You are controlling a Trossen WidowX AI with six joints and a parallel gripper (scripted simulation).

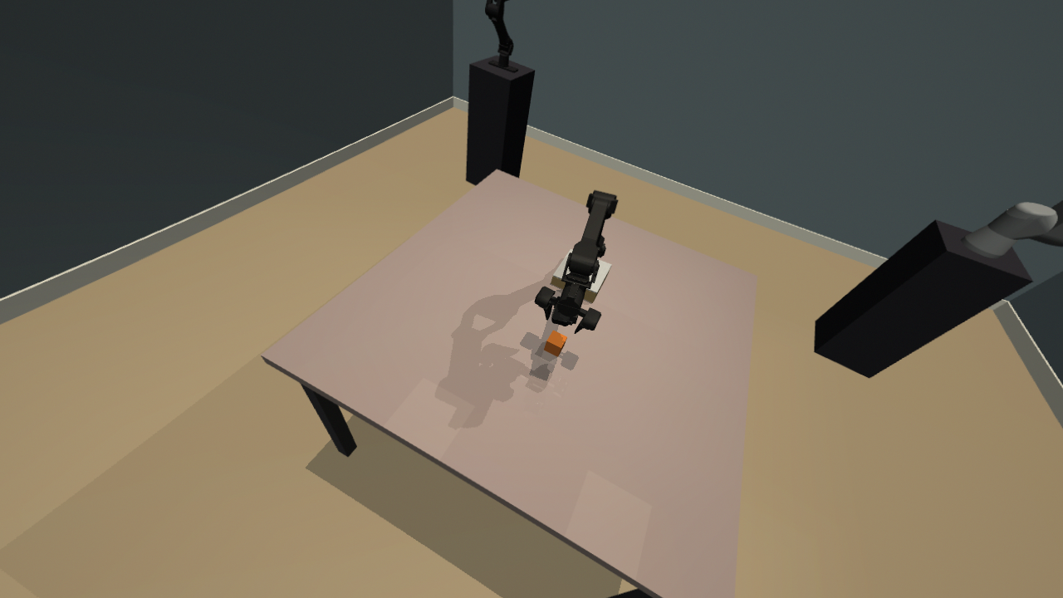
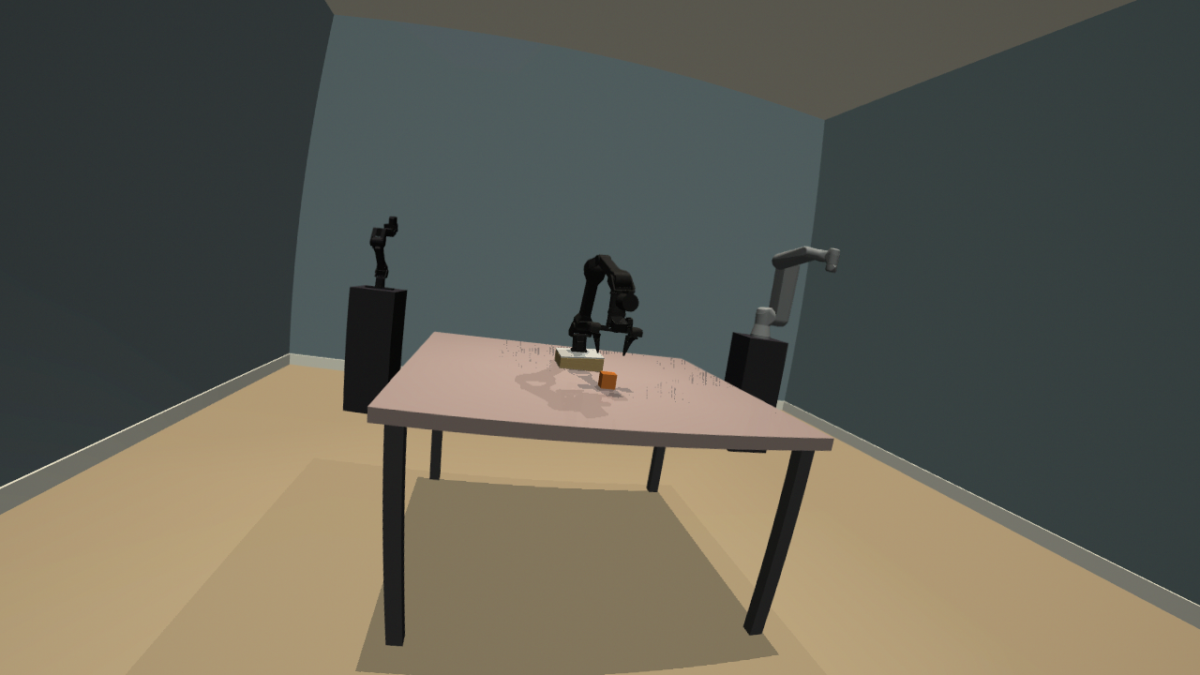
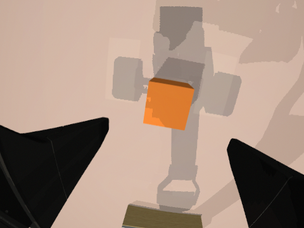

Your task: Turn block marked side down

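My gripper tip is 10 mm past the orange block and 90 mm above it.
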